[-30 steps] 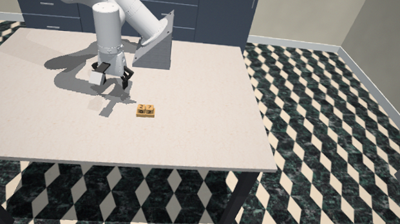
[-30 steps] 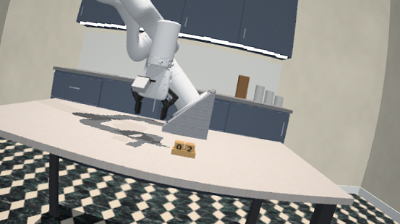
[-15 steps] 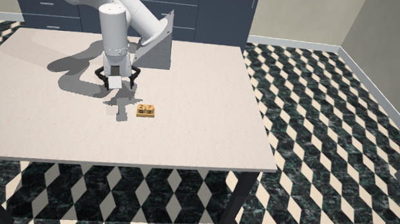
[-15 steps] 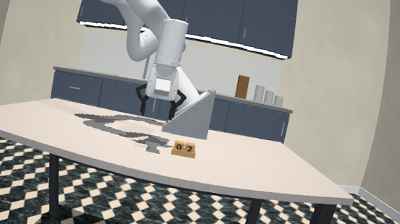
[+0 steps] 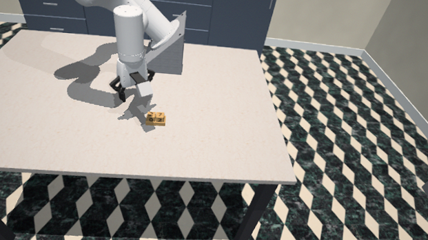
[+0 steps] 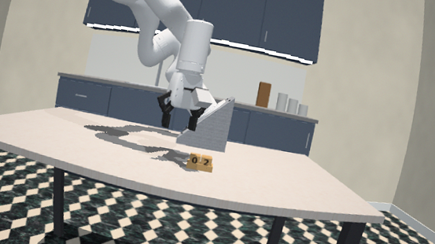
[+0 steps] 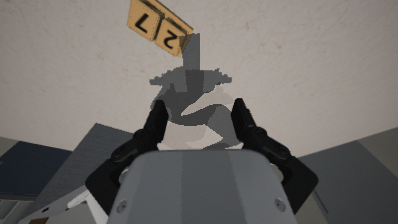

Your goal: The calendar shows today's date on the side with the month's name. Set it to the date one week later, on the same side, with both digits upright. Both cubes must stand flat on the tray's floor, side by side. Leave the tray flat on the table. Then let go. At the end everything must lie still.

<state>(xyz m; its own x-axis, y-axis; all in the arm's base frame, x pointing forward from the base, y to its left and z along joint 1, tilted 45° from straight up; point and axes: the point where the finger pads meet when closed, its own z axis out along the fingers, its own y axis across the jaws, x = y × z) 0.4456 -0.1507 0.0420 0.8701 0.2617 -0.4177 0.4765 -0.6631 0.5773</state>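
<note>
Now: the wooden tray 4 cm ahead of my hand, 8 cm to the left of it and 10 cm below it.
</note>
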